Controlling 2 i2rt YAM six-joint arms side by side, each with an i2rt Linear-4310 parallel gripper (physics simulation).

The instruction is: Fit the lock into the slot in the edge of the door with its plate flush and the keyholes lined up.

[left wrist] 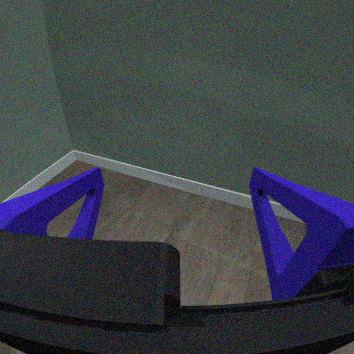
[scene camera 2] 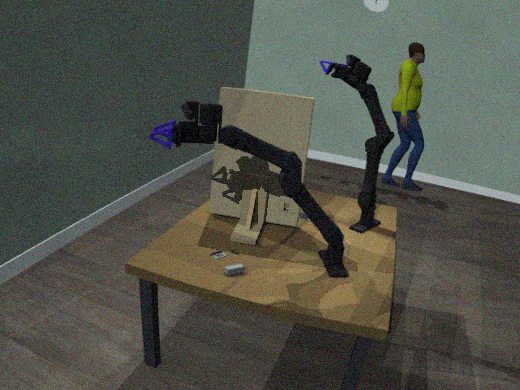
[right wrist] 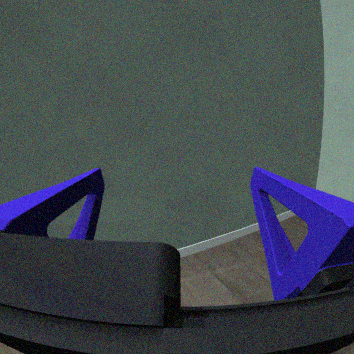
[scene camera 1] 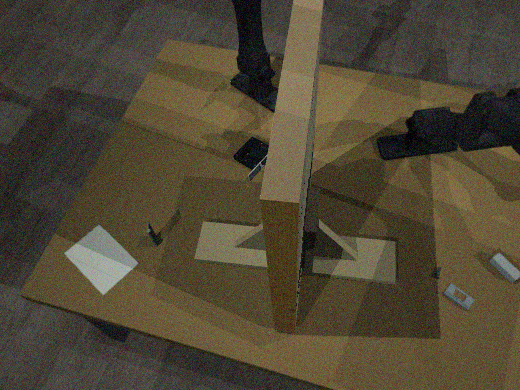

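Seen in the pictures: left gripper, between the fingertips: (left wrist: 176, 175) (scene camera 2: 151, 132); right gripper, between the fingertips: (scene camera 2: 326, 62) (right wrist: 176, 175); left arm's base, origin of its link: (scene camera 2: 332, 264) (scene camera 1: 416, 145); right arm's base, origin of its link: (scene camera 2: 365, 225) (scene camera 1: 261, 92).
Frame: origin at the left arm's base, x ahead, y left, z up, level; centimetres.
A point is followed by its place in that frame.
Observation:
The door (scene camera 1: 292, 125) {x 34.2, y -39.0, z 56.1 cm} (scene camera 2: 267, 117) {x 25.5, y -34.6, z 45.9 cm} stands upright on the table, held by pale feet. A small cutout shows low in its face near its right edge in scene camera 2; the slot in the door's edge cannot be made out. The lock, a black case (scene camera 1: 250, 151) {x -4.2, y -44.2, z 1.3 cm} with a silver plate (scene camera 1: 257, 168) {x 2.0, y -43.0, z 1.8 cm}, lies on the table left of the door in scene camera 1, partly hidden by it. My left gripper (scene camera 2: 161, 134) {x 67.4, y -0.2, z 44.0 cm} (left wrist: 176, 175) {x 67.4, y -0.2, z 44.0 cm} is open and empty, high in front of the door. My right gripper (scene camera 2: 327, 66) {x -3.8, y -64.4, z 71.4 cm} (right wrist: 176, 175) {x -3.8, y -64.4, z 71.4 cm} is open and empty, high beyond the door. Both are well away from the lock.
A white square (scene camera 1: 101, 260) {x 21.5, y -83.2, z 0.1 cm} and a small dark piece (scene camera 1: 154, 235) {x 17.6, y -70.0, z 1.9 cm} lie left of the door. A silver plate with an opening (scene camera 1: 451, 291) {x 40.5, y -4.5, z 0.2 cm} (scene camera 2: 218, 255) {x 42.4, y -3.6, z -0.1 cm} and a silver block (scene camera 1: 505, 267) {x 37.4, y 7.9, z 2.2 cm} (scene camera 2: 234, 270) {x 37.1, y 9.7, z 1.4 cm} lie right of it. A person (scene camera 2: 410, 95) stands behind the table.

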